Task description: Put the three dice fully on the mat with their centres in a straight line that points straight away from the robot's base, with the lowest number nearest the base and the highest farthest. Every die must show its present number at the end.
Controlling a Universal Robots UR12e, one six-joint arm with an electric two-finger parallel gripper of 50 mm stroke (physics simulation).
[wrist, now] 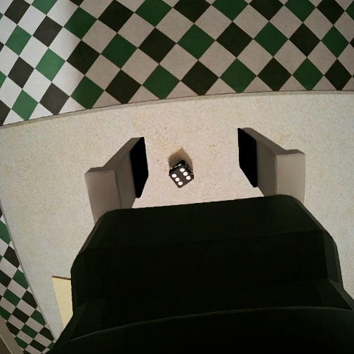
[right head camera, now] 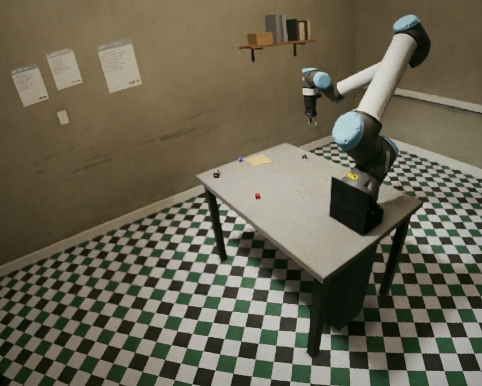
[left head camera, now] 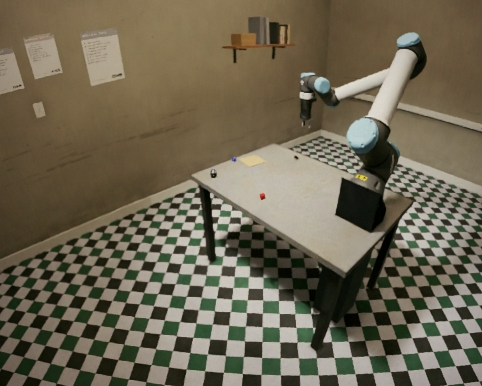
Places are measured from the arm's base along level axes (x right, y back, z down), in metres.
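Pixels of known places: gripper, between the fingertips: (right head camera: 313,123) (left head camera: 306,126); arm's base, origin of its link: (right head camera: 357,192) (left head camera: 364,192).
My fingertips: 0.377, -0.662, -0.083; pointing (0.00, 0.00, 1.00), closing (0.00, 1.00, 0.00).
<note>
For each thing: its top centre in the pictures, then the offset to it from my fingertips, as dx, dy, dz.
- black die with white pips, centre of its top: (right head camera: 304,154) (left head camera: 296,155) -0.078, -0.014, +0.206
- yellow mat, centre of its top: (right head camera: 258,160) (left head camera: 252,160) -0.330, -0.201, +0.227
- blue die, centre of its top: (left head camera: 233,158) (right head camera: 240,158) -0.427, -0.286, +0.206
- red die, centre of its top: (right head camera: 257,194) (left head camera: 262,194) -0.616, +0.189, +0.206
- silver object, centre of its top: (left head camera: 213,170) (right head camera: 216,170) -0.653, -0.217, +0.197
My gripper (left head camera: 306,124) (right head camera: 312,121) (wrist: 192,151) is open and empty, high above the table. A black die with white pips (left head camera: 296,157) (right head camera: 304,156) (wrist: 181,175) lies on the table near its far right edge; in the wrist view it shows between the fingers, well below them, with what looks like six pips up. The yellow mat (left head camera: 252,161) (right head camera: 259,160) (wrist: 62,301) is bare; part of it is hidden in the wrist view. A blue die (left head camera: 234,159) (right head camera: 240,159) lies just left of the mat. A red die (left head camera: 262,196) (right head camera: 258,196) lies near the table's front edge. Their numbers are too small to read.
A small black and silver object (left head camera: 213,173) (right head camera: 216,174) stands near the table's left corner. The robot's base with a black box-like part (left head camera: 357,205) (right head camera: 347,205) is at the right end of the table. A wall shelf (left head camera: 260,46) (right head camera: 280,45) with books hangs behind.
</note>
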